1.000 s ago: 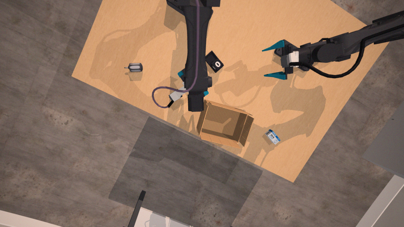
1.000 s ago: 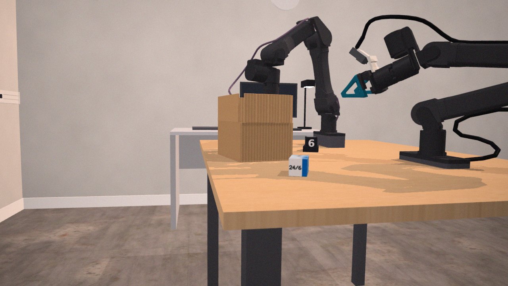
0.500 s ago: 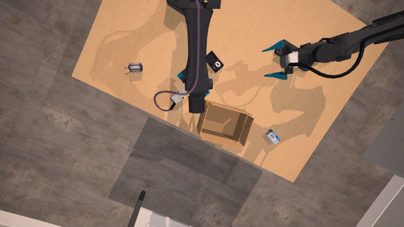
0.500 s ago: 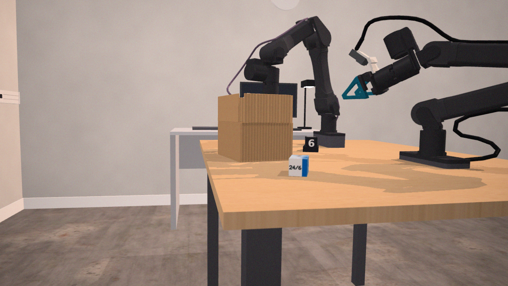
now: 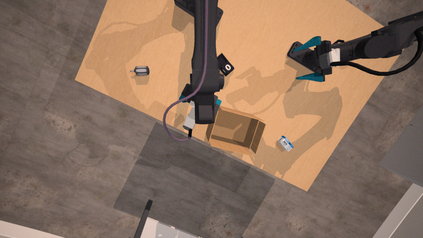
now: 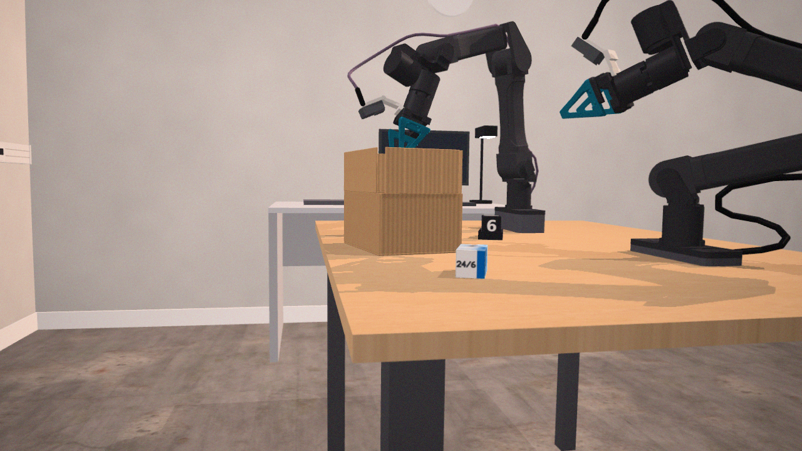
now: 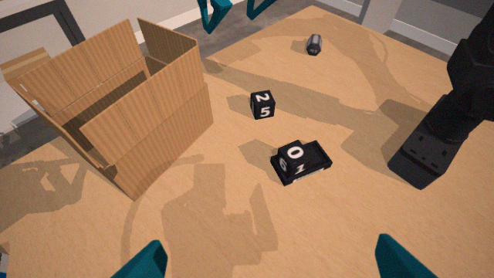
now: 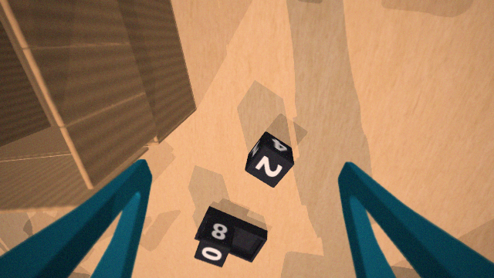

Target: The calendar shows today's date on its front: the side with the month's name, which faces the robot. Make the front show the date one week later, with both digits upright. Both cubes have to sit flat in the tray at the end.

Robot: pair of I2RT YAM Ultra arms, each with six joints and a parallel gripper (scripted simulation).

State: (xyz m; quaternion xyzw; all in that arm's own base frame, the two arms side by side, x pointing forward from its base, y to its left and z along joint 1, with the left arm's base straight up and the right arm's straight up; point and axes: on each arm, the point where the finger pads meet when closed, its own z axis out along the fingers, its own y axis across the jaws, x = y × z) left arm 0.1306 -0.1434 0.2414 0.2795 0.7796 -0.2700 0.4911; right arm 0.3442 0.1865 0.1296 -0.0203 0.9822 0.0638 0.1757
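The black calendar tray lies 20 cm behind my right hand, 6 cm to the left of it and 17 cm below it. Round my right hand: staples box (5 cm ahead, 49 cm to the left, 16 cm below).
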